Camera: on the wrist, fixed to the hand. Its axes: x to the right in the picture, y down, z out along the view.
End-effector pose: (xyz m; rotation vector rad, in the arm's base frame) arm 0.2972 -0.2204 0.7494 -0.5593 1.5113 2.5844
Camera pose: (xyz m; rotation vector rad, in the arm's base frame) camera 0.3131 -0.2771 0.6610 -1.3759 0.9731 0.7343
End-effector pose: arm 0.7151 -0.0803 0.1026 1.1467 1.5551 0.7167
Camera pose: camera 0.6125 -0.0675 0.0785 -0.1978 2.4288 -0.7698
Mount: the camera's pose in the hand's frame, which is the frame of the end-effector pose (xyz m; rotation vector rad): 0.0226 -0.0483 -0.0918 0.6495 0.3816 -1.6504
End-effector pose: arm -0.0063 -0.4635 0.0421 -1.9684 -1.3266 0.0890
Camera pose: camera 0.0074 -0.4855 0.1451 -0.0062 -1.8831 -0.5373
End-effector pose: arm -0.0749 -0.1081 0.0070 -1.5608 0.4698 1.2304
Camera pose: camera 0.0150 -0.1645 0.0036 -1.0139 -0.2424 -0.4674
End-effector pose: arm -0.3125 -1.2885 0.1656 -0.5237 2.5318 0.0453
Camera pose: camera -0.3586 -1.3539 0.2353 -2.1539 1.4676 -1.4477
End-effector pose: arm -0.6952 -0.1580 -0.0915 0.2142 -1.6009 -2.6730
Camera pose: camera -0.7033 -0.2175 -0.1791 -1.3157 1.2028 0.8976
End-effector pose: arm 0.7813 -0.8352 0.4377 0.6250 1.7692 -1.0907
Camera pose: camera 0.6927 -0.7786 0.4524 0.4267 -1.5984 2.1254
